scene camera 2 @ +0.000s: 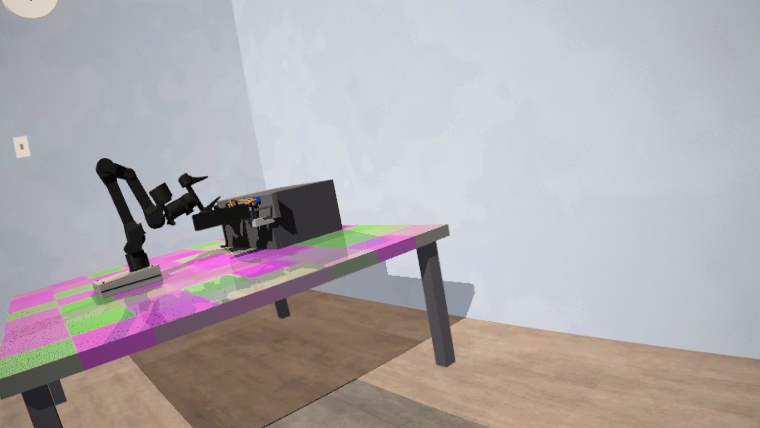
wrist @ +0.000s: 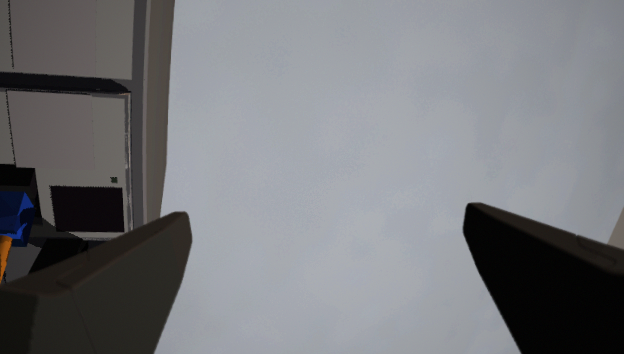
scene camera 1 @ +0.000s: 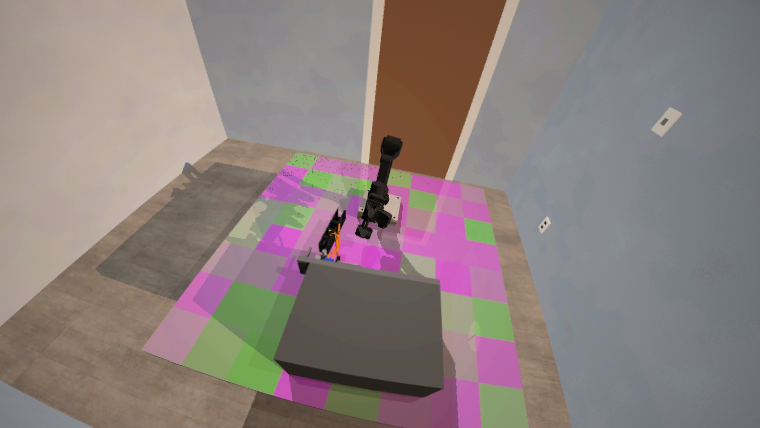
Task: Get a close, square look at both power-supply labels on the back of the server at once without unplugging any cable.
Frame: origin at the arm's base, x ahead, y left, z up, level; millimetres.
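Seen in the pictures: gripper, fingertip midpoint: (scene camera 2: 214, 186) (wrist: 328, 222) (scene camera 1: 365, 227); arm's base at its link origin: (scene camera 2: 139, 268).
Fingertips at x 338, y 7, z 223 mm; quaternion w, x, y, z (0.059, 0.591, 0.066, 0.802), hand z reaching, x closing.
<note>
Offsets run from my fingertips to a thing's top centre. "*": to the spot under its first point.
The dark server (scene camera 1: 366, 319) (scene camera 2: 313, 212) sits on the table. In the wrist view its back is at the far left, turned sideways, with its top edge running vertically. Two pale power-supply faces show one above the other: an upper one {* 114 mm ahead, 42 mm left, 81 mm down} (wrist: 112, 40) cut by the frame and a lower one {* 107 mm ahead, 2 mm right, 81 mm down} (wrist: 107, 130). Each bears a faint pinkish label-like panel, off-centre, with no readable text. A blue plug {105 mm ahead, 49 mm right, 125 mm down} (wrist: 15, 207) and an orange cable (scene camera 1: 338, 241) (scene camera 2: 243, 200) (wrist: 4, 252) are at the back. My gripper (scene camera 2: 213, 187) (wrist: 328, 222) is open and empty, rolled sideways, behind the server.
A black cable-holding arm (scene camera 1: 329, 233) (scene camera 2: 220, 217) sticks out from the server's back, close to the gripper. The checkered table (scene camera 1: 491, 276) (scene camera 2: 265, 297) carries the arm's pale base (scene camera 1: 395, 204) (scene camera 2: 127, 283). A blue-grey wall (wrist: 325, 125) fills the middle of the wrist view.
</note>
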